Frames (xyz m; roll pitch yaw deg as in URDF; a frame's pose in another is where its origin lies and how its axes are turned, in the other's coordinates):
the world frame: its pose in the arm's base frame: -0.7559 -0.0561 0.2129 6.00 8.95 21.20
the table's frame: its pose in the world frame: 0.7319 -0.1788 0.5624 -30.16 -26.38 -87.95
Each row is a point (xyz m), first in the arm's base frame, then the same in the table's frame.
Working: the arm's base frame: its pose in the table's frame: -0.2363 0.3114 -0.5049 35.45 -26.89 61.99

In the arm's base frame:
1: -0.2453 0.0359 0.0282
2: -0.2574 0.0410 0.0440
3: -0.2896 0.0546 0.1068
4: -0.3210 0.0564 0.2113
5: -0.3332 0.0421 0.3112
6: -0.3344 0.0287 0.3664
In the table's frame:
1: -0.3597 0.1068 -0.5768
2: -0.3637 0.0886 -0.5682
3: -0.3674 0.0278 -0.5301
4: -0.3466 -0.0591 -0.4674
5: -0.3058 -0.1306 -0.4078
6: -0.2763 -0.1665 -0.3752

